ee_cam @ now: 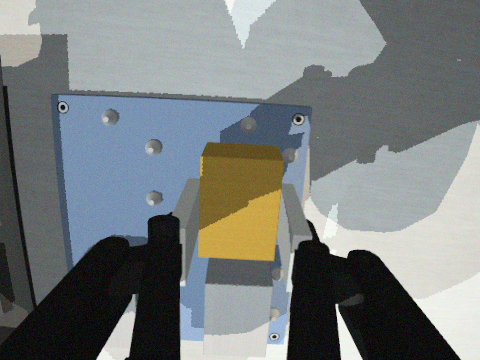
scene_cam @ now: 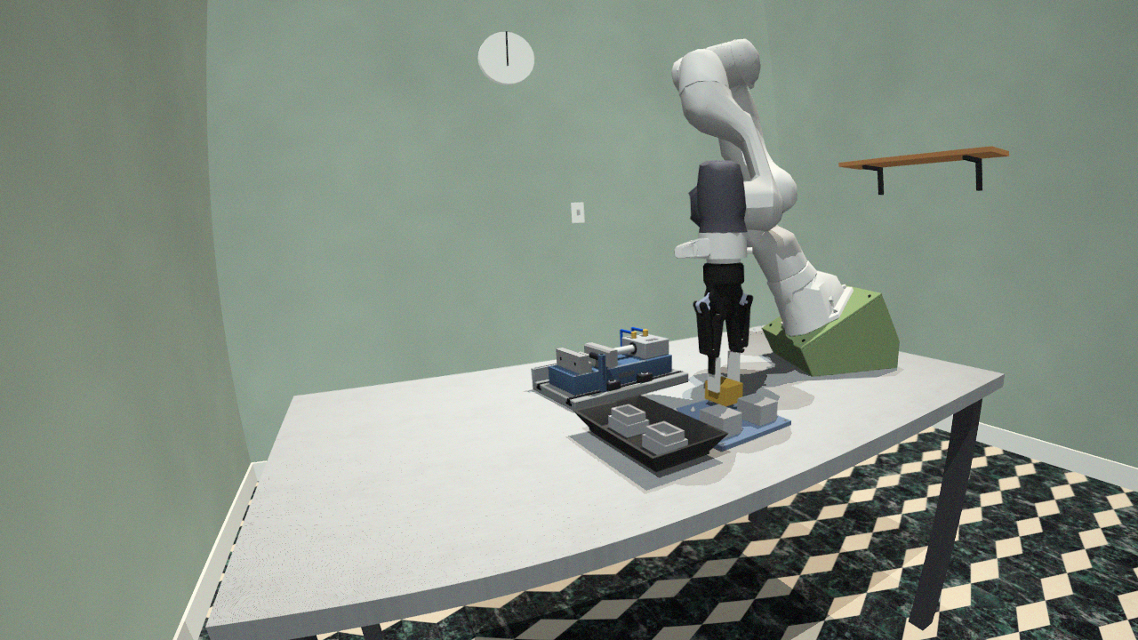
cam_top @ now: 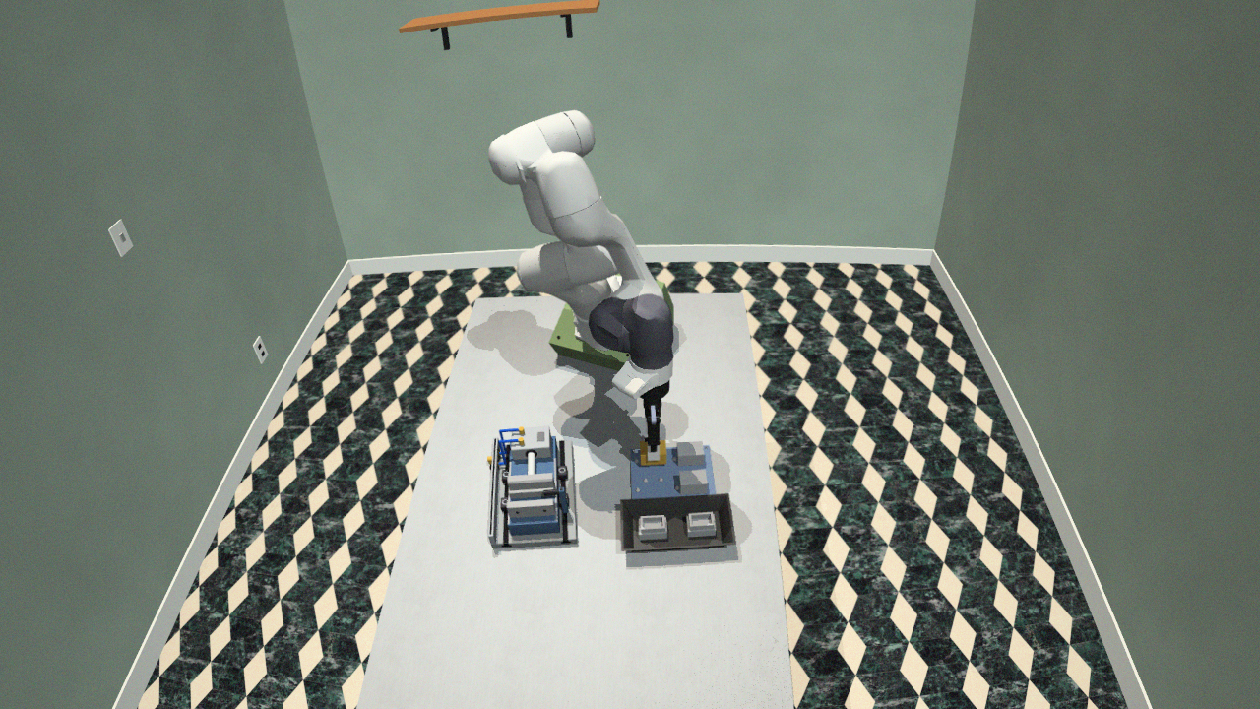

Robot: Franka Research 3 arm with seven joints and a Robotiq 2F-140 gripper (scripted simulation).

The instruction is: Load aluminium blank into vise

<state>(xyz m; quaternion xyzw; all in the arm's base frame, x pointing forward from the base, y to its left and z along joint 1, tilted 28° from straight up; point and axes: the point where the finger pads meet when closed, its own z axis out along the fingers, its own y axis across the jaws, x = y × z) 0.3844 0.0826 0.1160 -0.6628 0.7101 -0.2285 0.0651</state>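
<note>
Now: the blue infeed plate 5 cm ahead of my hand, 4 cm to the left of it and 7 cm below it. The rest, counted from my hand: aluminium blank: 1 cm ahead, 9 cm to the left, 5 cm below; hose block: 5 cm behind, 28 cm to the right; brass blank: 4 cm below.
</note>
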